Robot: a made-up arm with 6 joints.
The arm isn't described. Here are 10 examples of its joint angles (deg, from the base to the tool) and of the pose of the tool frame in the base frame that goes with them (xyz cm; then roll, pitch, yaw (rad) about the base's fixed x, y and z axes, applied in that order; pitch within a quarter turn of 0, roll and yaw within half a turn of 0).
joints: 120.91 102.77 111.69 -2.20 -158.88 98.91
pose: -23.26 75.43 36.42 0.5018 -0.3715 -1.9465
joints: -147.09 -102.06 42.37 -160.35 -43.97 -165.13
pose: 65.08 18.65 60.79 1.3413 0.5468 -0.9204
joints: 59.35 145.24 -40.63 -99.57 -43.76 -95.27
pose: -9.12 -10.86 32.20 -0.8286 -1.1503 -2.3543
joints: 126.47 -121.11 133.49 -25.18 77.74 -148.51
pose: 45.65 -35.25 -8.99 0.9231 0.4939 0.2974
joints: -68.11 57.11 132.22 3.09 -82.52 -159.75
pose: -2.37 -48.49 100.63 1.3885 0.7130 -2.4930
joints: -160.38 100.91 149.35 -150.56 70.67 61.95
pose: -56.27 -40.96 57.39 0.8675 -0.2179 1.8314
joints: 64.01 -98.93 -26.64 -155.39 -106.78 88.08
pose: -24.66 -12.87 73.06 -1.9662 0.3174 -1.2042
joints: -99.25 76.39 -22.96 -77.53 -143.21 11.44
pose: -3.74 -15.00 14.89 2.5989 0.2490 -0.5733
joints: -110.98 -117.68 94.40 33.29 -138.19 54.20
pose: 6.40 64.26 -3.94 3.0109 -0.8279 0.0575
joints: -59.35 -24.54 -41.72 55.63 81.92 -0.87
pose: -0.57 -29.02 82.56 -2.3688 -0.1247 1.4498
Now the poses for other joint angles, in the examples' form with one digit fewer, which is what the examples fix.
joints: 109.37 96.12 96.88 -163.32 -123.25 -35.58
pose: -44.0 66.8 35.3 2.309 -0.809 2.425
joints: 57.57 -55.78 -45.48 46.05 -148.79 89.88
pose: 16.2 -5.8 85.1 0.843 0.564 3.091
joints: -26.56 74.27 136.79 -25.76 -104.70 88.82
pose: 50.1 -45.6 83.6 -1.248 0.364 1.543
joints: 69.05 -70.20 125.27 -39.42 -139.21 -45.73
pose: -14.5 -79.8 59.4 -2.660 -0.843 -2.486
